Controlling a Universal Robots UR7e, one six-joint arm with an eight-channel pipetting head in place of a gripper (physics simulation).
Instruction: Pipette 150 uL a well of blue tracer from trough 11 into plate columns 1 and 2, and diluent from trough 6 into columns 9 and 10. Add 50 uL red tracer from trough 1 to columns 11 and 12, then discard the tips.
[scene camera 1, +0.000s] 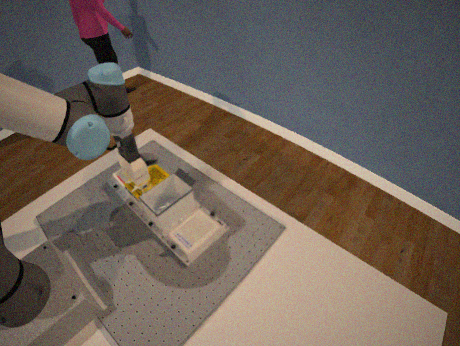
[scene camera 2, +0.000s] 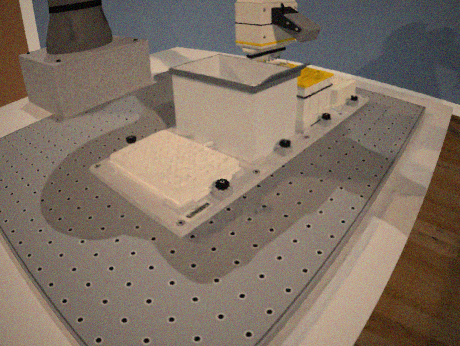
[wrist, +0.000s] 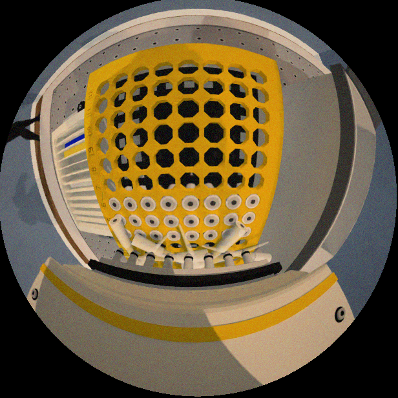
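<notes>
My pipetting head (scene camera 1: 141, 187) (scene camera 2: 267, 58) (wrist: 189, 261) hangs low over the yellow tip rack (scene camera 1: 161, 174) (scene camera 2: 317, 76) (wrist: 185, 52). It has no fingers. In the wrist view, rack rows 7 to 12 are empty holes and rows 6, 5 and 4 hold tips. Several loose tips (wrist: 120, 233) lie askew by the nozzles; whether tips are fitted is unclear. The trough block (scene camera 2: 345, 91) (wrist: 82, 192) stands beside the rack, with a blue trough (wrist: 75, 141) and a yellow one. The white plate (scene camera 1: 200, 230) (scene camera 2: 172, 165) shows a faint blue patch near one edge; its liquid levels are unreadable.
The open-topped waste bin (scene camera 1: 167, 194) (scene camera 2: 232, 107) (wrist: 315, 130) stands between rack and plate, with high walls. Black knobs (scene camera 2: 221, 184) line the deck plate on the perforated board (scene camera 1: 135, 310) (scene camera 2: 120, 280). A person in pink (scene camera 1: 90, 20) stands beyond the table.
</notes>
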